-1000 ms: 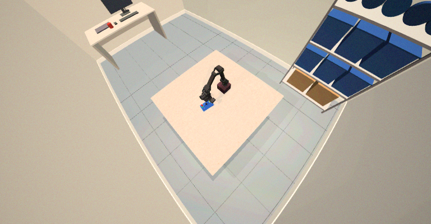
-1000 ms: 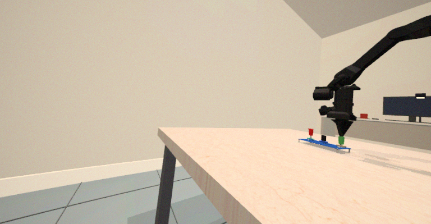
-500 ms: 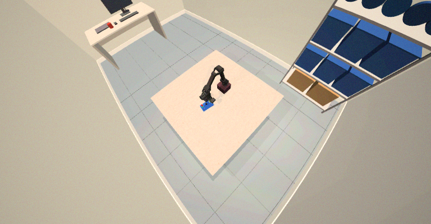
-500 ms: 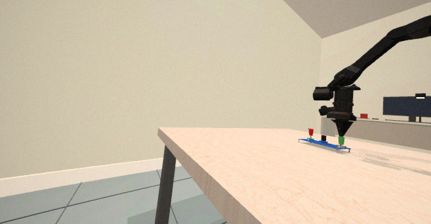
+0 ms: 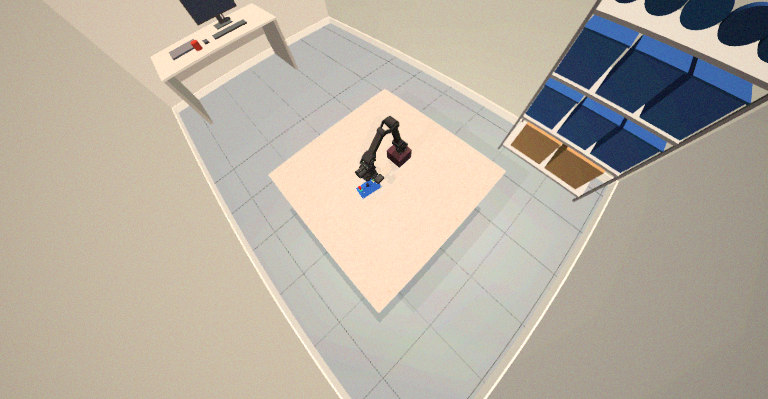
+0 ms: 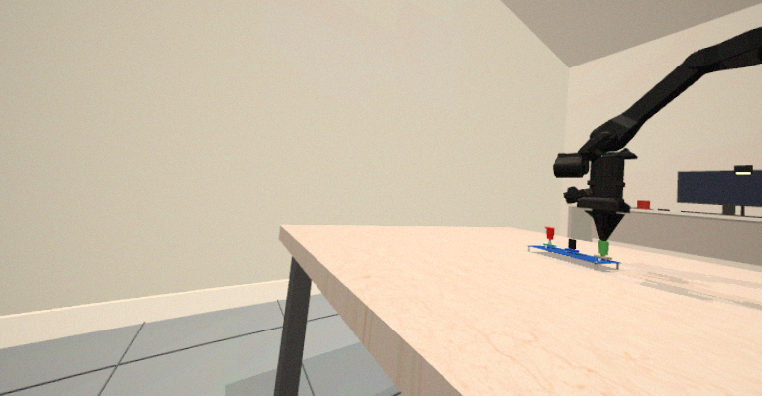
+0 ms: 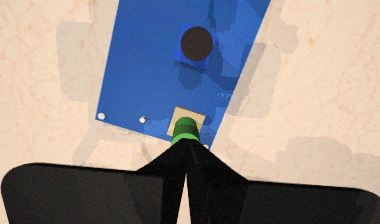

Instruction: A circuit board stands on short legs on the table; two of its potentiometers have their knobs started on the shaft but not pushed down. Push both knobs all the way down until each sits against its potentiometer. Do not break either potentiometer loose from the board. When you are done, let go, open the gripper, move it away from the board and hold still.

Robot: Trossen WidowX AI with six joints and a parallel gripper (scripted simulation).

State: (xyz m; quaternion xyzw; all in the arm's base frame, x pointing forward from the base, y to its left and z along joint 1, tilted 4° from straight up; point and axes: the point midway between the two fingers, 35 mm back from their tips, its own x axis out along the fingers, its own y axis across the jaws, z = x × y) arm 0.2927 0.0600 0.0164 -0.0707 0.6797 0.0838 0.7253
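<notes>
My gripper tip is now 20 mm above the green knob. Also, from my gripper tip: red knob 110 mm ahead, 10 mm to the left.
</notes>
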